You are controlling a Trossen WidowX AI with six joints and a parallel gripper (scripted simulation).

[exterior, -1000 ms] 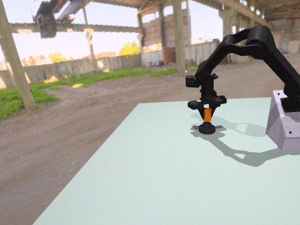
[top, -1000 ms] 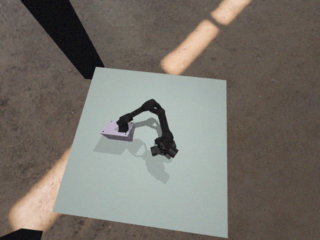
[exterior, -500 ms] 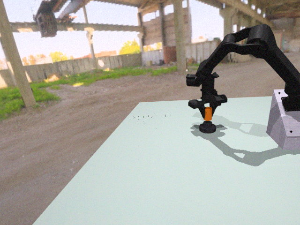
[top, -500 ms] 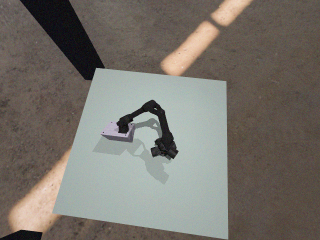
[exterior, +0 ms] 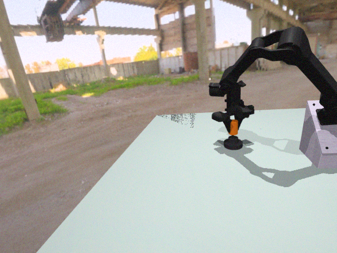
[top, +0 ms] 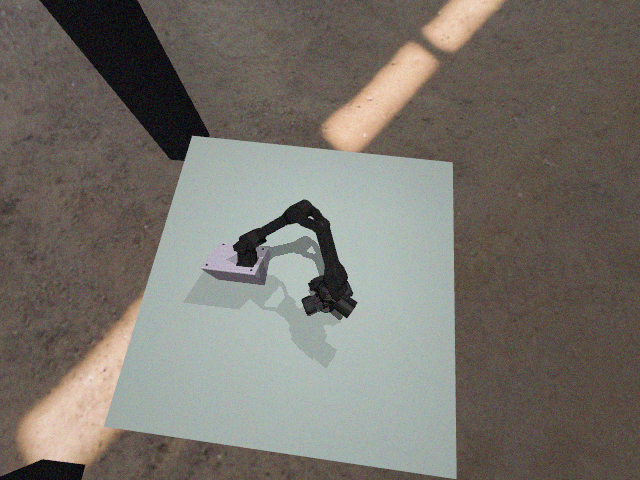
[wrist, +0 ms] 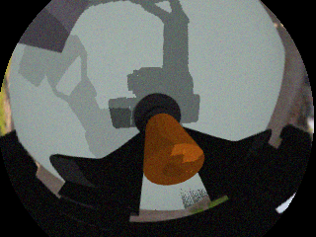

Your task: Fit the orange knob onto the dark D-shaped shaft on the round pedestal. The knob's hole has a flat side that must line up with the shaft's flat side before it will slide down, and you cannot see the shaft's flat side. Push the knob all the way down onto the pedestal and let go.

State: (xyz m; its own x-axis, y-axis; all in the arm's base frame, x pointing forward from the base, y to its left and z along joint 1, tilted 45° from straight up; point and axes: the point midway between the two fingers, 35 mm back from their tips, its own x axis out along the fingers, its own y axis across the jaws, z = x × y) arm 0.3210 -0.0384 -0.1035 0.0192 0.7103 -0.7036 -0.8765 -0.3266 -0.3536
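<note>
Now: the orange knob 20 mm above my gripper tip. Round my gripper tip: dark round pedestal: 40 mm below.
</note>
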